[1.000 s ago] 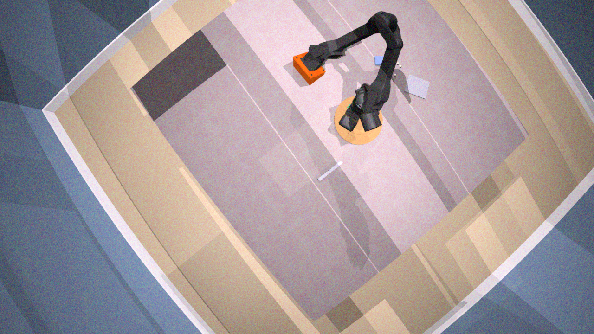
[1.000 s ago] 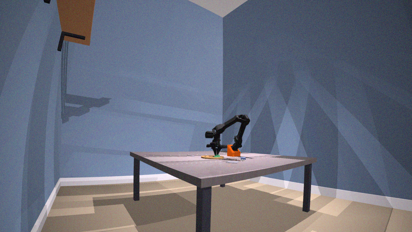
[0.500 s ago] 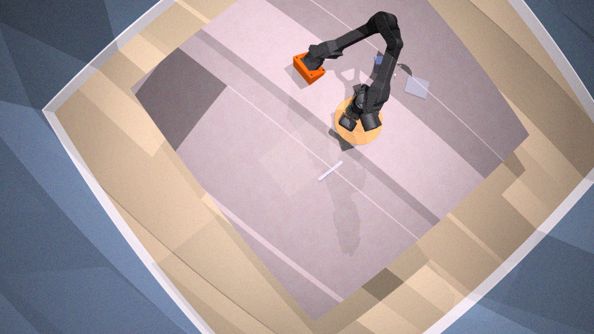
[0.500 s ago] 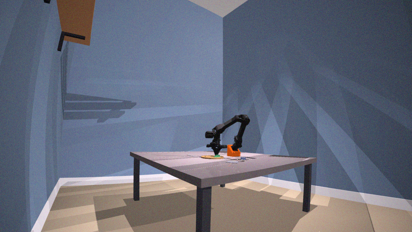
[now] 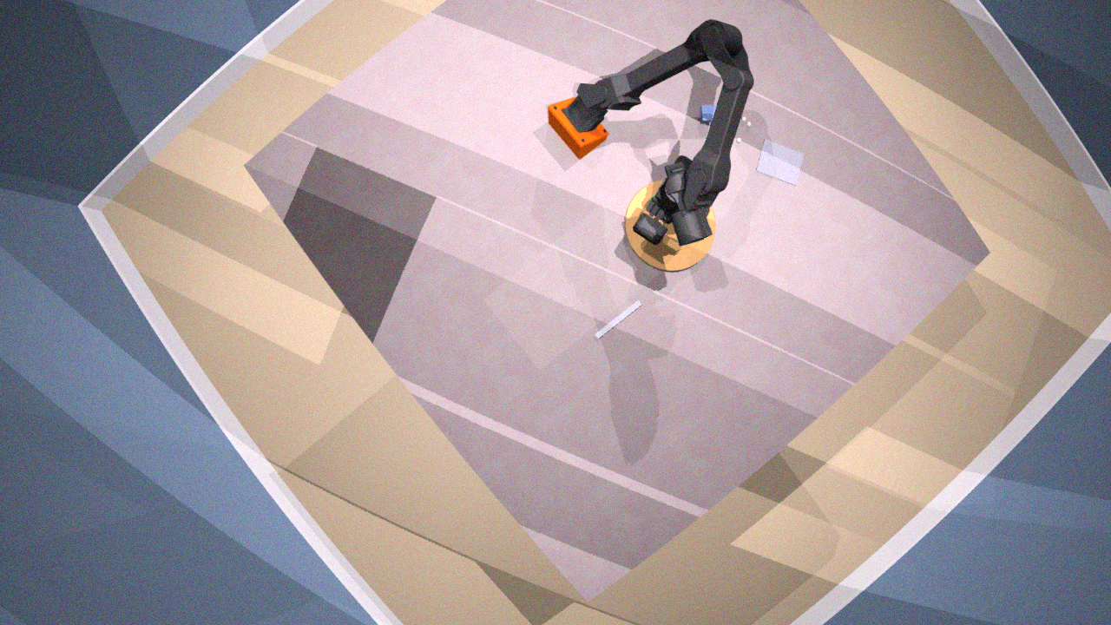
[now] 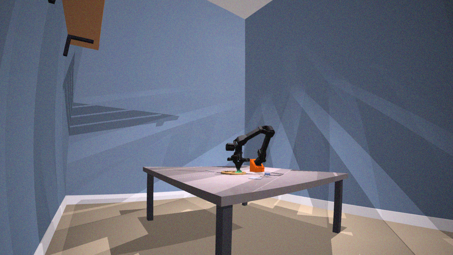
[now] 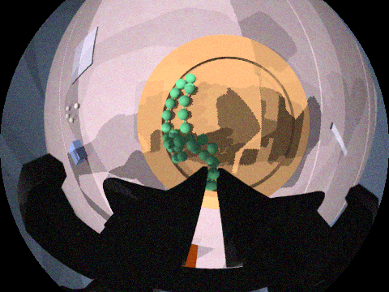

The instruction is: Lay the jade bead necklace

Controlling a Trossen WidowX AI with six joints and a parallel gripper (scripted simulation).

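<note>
My gripper tip is 40 mm short of the round tan bead board and 20 mm above it. From my gripper tip the other things lie so: white strip (220 mm to the right, 150 mm ahead, 20 mm below); pale square sheet (300 mm to the left, 70 mm ahead, 20 mm below); blue cube (220 mm to the left, 110 mm behind, 20 mm below).
</note>
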